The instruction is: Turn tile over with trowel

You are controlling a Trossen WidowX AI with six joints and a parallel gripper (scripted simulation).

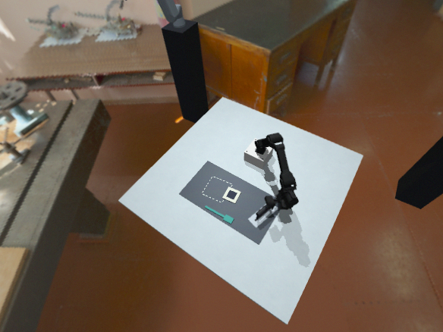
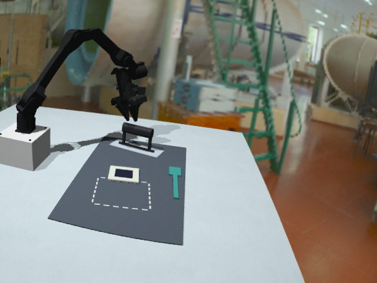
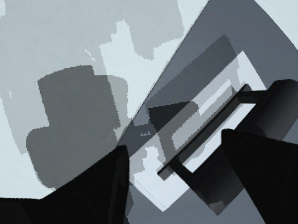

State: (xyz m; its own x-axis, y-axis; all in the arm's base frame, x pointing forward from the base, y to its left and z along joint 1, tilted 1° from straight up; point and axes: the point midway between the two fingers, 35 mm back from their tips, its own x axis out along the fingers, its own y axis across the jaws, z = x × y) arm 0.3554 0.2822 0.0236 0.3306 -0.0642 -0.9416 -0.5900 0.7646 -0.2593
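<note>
The black-handled float lies 6 cm to the right of my gripper tip, 5 cm below it and 1 cm ahead of it. The rest, counted from my gripper tip: dark mat (31 cm to the right, 10 cm below, 3 cm ahead); then teal trowel (30 cm to the right, 17 cm ahead, 8 cm below); then tile (31 cm to the right, 8 cm below, 1 cm ahead).
</note>
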